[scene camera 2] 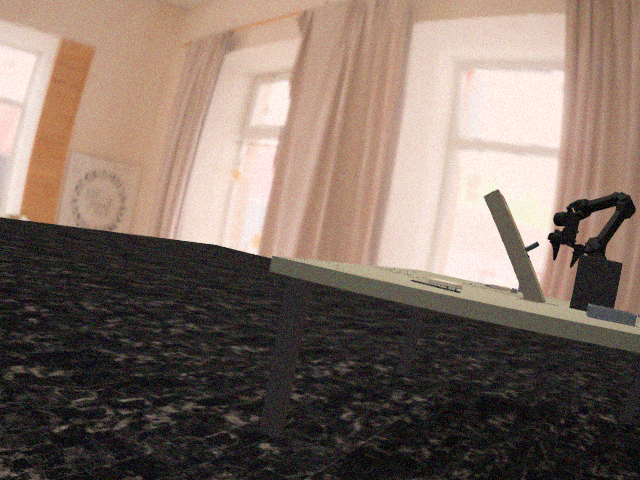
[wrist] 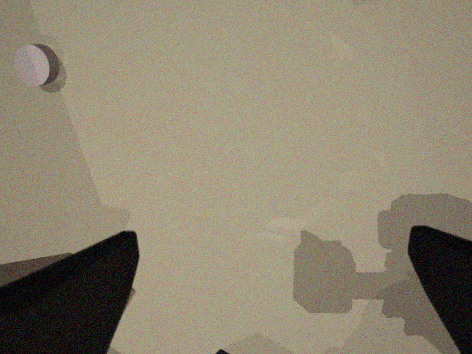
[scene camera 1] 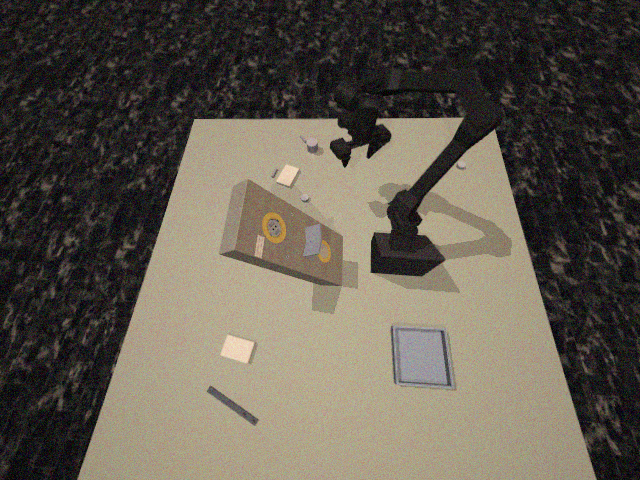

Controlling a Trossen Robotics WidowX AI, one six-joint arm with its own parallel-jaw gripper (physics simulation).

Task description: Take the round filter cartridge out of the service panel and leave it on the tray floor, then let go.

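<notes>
The brown service panel [scene camera 1: 294, 258] [scene camera 2: 511, 242] leans at a tilt left of the arm base. The round filter cartridge appears to be the grey disc [scene camera 1: 273, 227] with dark holes, inside the panel's left orange ring. A blue-grey flap [scene camera 1: 312, 239] stands out from the panel and partly covers a second orange ring [scene camera 1: 325, 251]. The tray [scene camera 1: 423, 385] [scene camera 2: 611, 314] lies front right with no object on its floor. My gripper [scene camera 1: 357, 160] [scene camera 2: 564, 261] [wrist: 273, 242] is open and empty, high above the table on the panel's far right side, apart from it.
A grey cylinder [scene camera 1: 312, 145], a cream block [scene camera 1: 287, 175] and a small pale disc [scene camera 1: 305, 197] are behind the panel. Another pale disc [scene camera 1: 461, 165] is at the back right. A cream block [scene camera 1: 238, 348] and a dark bar [scene camera 1: 232, 405] lie front left. The wrist view shows a pale disc [wrist: 32, 65].
</notes>
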